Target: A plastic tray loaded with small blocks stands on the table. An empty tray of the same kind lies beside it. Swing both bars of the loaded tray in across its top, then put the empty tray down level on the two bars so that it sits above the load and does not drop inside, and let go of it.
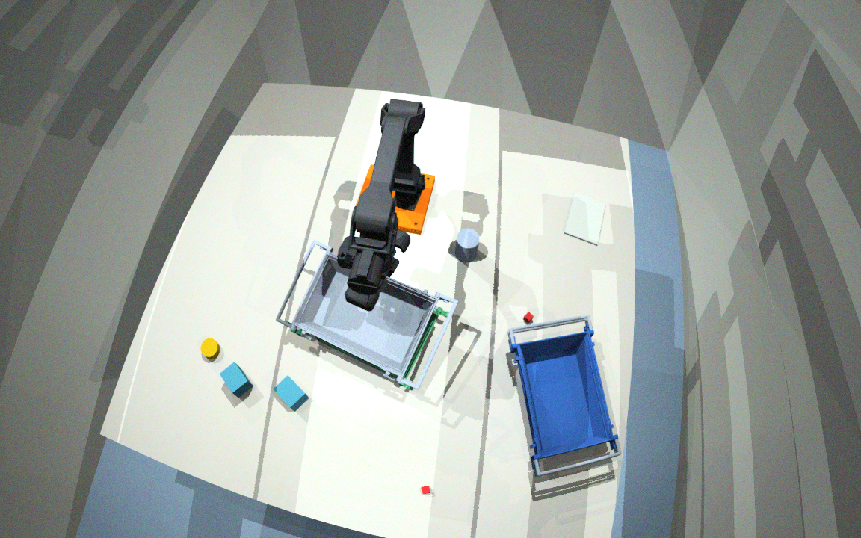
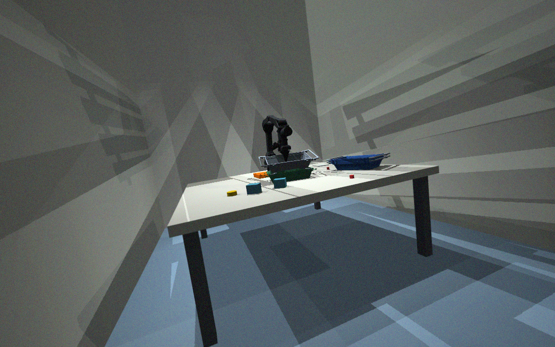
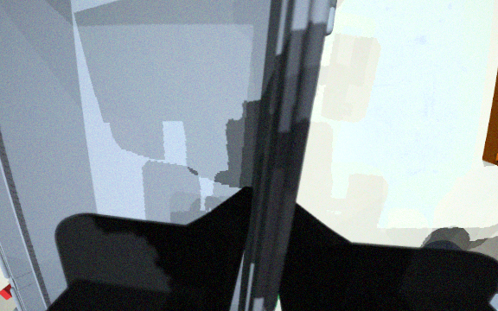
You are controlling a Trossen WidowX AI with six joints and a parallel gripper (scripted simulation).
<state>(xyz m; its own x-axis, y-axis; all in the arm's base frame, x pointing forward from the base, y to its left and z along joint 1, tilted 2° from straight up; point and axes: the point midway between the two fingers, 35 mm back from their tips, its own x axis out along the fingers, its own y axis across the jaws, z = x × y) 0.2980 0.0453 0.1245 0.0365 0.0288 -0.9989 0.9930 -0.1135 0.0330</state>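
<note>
My gripper tip is now 8 cm short of the grey tray, 1 cm to the left of it and 1 cm below it. Also, from my gripper tip: white sheet: 43 cm to the left, 43 cm behind, 11 cm below; then pale cylinder: 21 cm behind, 14 cm to the left, 8 cm below; then yellow disc: 38 cm to the right, 26 cm ahead, 10 cm below.
</note>
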